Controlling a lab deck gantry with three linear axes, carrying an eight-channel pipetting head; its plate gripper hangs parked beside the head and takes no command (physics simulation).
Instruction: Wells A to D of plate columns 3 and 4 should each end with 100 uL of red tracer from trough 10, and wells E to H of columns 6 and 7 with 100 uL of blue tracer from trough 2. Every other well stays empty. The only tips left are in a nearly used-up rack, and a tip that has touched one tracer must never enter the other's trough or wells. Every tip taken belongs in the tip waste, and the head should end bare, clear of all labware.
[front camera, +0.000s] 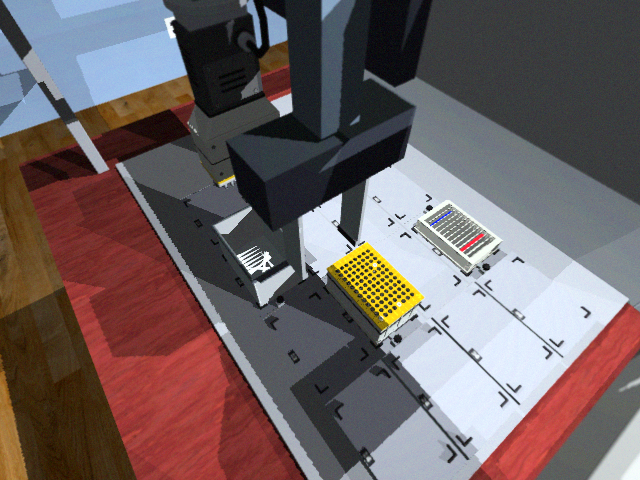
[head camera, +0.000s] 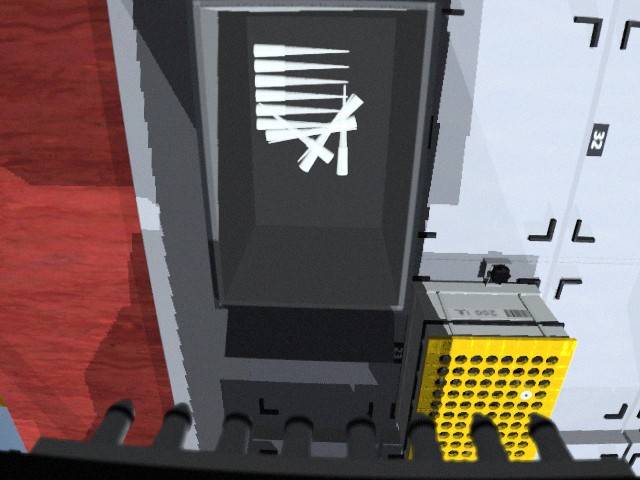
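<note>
The pipetting head (front camera: 235, 129) (head camera: 330, 462) is beyond the tip waste in the front view; its eight nozzles look bare in the head view. The tip waste (front camera: 276, 289) (head camera: 417, 155) holds several white tips (front camera: 252, 258) (head camera: 269, 95), some in a row, some crossed. The yellow tip rack (front camera: 419, 297) (head camera: 496, 343) is mostly empty holes, with a few white tips. The trough rack (front camera: 442, 250) shows a blue trough (front camera: 442, 218) and a red trough (front camera: 471, 242). The plate does not show in either view. The parked plate gripper (front camera: 330, 260) is open, its two paddles apart.
The gripper's dark carrier block (front camera: 320, 170) hangs in front of the head and hides part of the deck. One paddle hangs beside the tip waste, near the tip rack. A dark wall (front camera: 542, 77) stands behind the deck, and a red table edge (front camera: 155, 361) runs along the left.
</note>
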